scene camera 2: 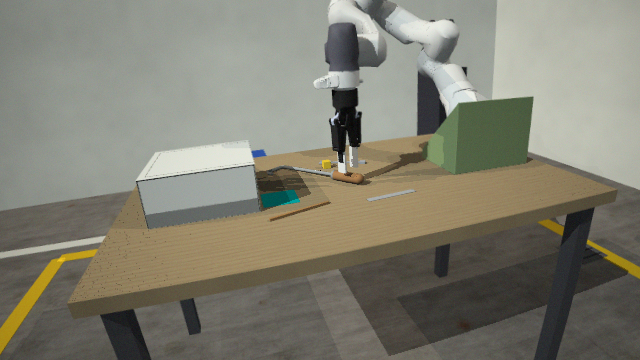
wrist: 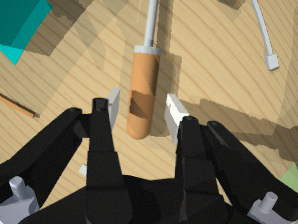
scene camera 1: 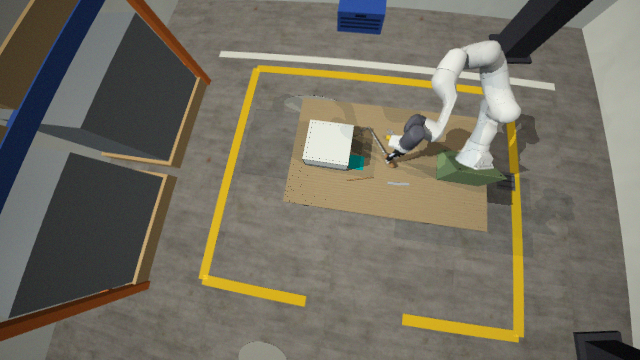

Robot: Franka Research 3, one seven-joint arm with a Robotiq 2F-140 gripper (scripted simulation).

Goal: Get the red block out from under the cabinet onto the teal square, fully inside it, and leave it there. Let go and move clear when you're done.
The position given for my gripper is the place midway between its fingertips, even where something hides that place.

Observation:
I see my gripper [scene camera 2: 348, 169].
My gripper is seen too in the wrist view [wrist: 142, 102].

